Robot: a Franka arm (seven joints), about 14 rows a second.
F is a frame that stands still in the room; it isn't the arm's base.
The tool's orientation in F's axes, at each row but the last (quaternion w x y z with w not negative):
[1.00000 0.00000 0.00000 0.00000]
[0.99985 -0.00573 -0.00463 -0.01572]
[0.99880 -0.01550 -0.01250 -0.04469]
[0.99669 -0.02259 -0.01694 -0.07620]
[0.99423 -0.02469 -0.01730 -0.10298]
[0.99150 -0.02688 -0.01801 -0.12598]
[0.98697 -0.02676 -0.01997 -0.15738]
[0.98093 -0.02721 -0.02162 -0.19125]
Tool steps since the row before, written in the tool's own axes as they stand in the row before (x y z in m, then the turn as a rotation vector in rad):
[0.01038 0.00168 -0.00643 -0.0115 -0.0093 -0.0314]
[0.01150 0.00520 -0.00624 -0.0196 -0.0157 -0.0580]
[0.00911 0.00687 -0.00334 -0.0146 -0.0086 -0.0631]
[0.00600 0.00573 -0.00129 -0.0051 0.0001 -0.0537]
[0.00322 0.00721 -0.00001 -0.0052 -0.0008 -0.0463]
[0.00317 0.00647 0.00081 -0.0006 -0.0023 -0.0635]
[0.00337 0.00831 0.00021 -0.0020 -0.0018 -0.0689]
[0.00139 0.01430 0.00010 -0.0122 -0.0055 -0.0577]
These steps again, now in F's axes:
[0.01038 0.00168 -0.00643 -0.0115 -0.0093 -0.0314]
[0.01171 0.00476 -0.00619 -0.0196 -0.0157 -0.0580]
[0.00977 0.00592 -0.00330 -0.0138 -0.0093 -0.0632]
[0.00684 0.00469 -0.00131 -0.0034 -0.0017 -0.0538]
[0.00463 0.00639 -0.00021 -0.0039 -0.0022 -0.0464]
[0.00467 0.00551 0.00063 0.0007 -0.0057 -0.0633]
[0.00578 0.00686 -0.00002 -0.0003 -0.0052 -0.0688]
[0.00667 0.01272 -0.00047 -0.0115 -0.0041 -0.0580]

